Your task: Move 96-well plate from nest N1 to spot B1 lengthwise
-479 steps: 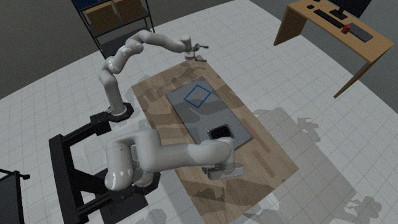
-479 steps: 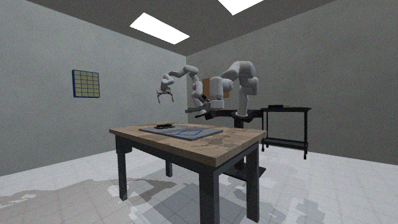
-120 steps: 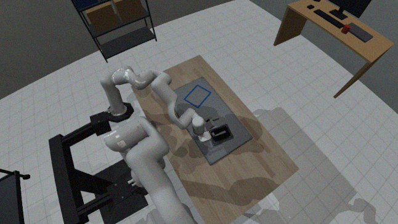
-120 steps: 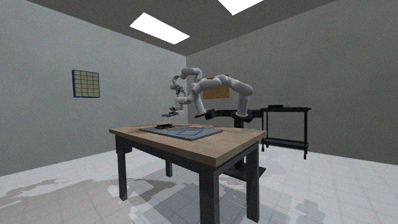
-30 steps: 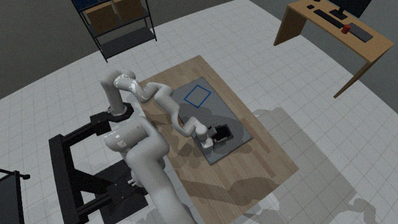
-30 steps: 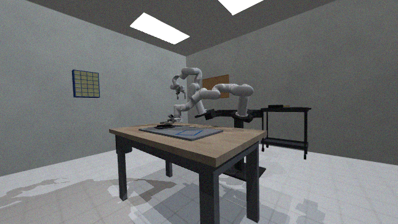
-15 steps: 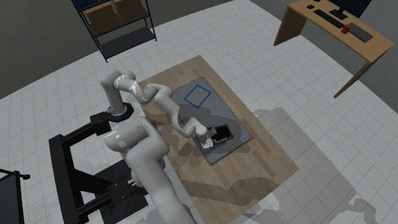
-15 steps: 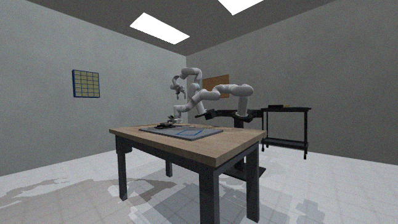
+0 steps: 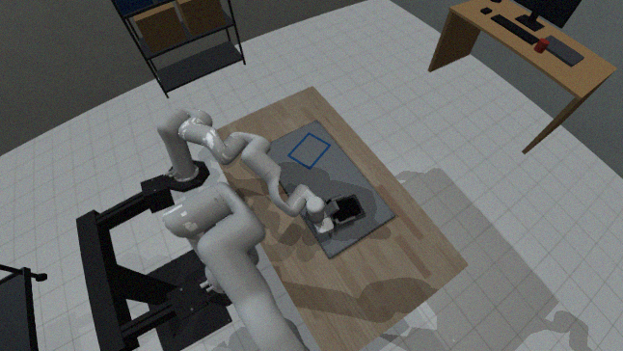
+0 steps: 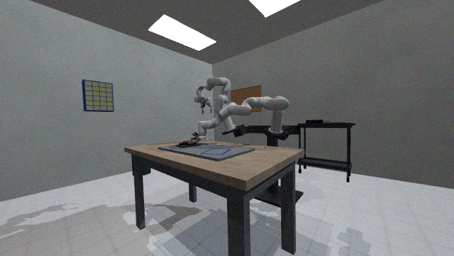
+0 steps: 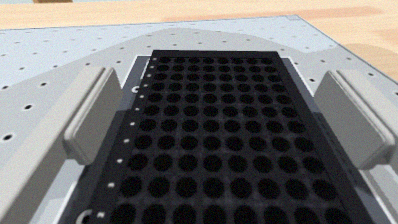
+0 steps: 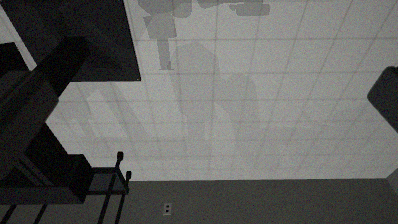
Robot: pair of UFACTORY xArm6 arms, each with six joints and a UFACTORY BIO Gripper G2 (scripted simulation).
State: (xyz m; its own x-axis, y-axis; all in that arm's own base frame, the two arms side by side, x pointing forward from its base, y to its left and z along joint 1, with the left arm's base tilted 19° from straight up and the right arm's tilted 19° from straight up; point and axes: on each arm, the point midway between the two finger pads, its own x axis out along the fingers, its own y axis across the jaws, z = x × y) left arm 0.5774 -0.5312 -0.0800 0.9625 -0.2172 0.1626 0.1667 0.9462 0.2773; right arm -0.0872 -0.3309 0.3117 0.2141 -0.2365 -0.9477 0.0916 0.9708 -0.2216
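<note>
My left hand is 1 cm above the black 96-well plate. From my left hand the other things lie so: grey perforated board (1 cm behind, 20 cm to the left, 4 cm below); dark plate nest (2 cm below).
</note>
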